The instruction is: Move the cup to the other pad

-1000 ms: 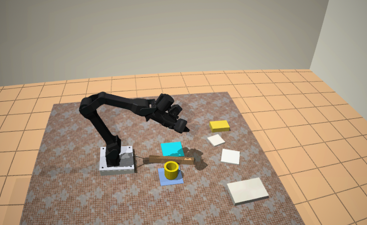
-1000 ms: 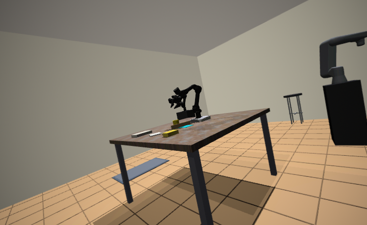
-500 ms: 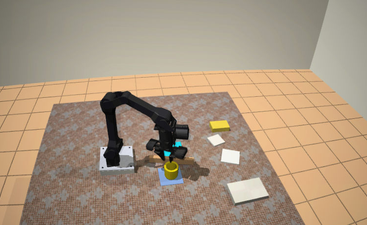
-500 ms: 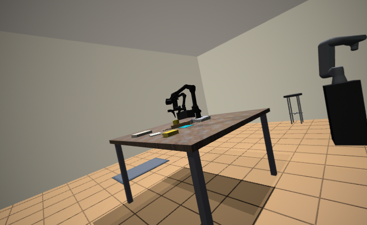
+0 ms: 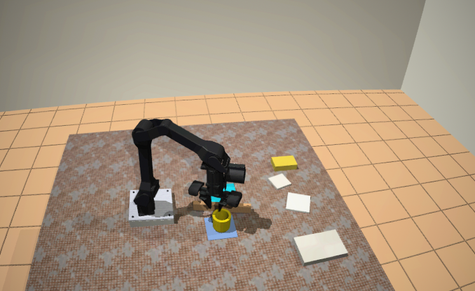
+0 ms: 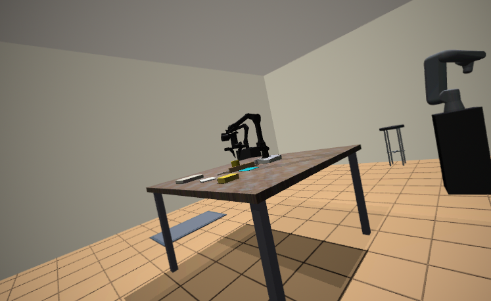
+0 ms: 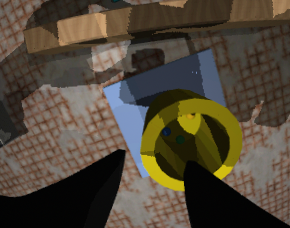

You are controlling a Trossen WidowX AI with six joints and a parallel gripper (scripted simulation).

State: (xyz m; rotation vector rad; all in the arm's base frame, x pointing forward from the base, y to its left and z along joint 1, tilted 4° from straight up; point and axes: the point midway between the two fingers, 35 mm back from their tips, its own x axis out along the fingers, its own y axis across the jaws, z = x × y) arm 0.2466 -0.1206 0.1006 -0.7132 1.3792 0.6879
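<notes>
Right now my gripper tip is 2 cm short of the yellow cup, 2 cm to the left of it and 6 cm above it. Round my gripper tip: wooden bar: 5 cm ahead, 7 cm to the left, 9 cm below; white slab: 34 cm ahead, 24 cm to the right, 8 cm below; light blue pad: 2 cm ahead, 2 cm to the right, 10 cm below.
</notes>
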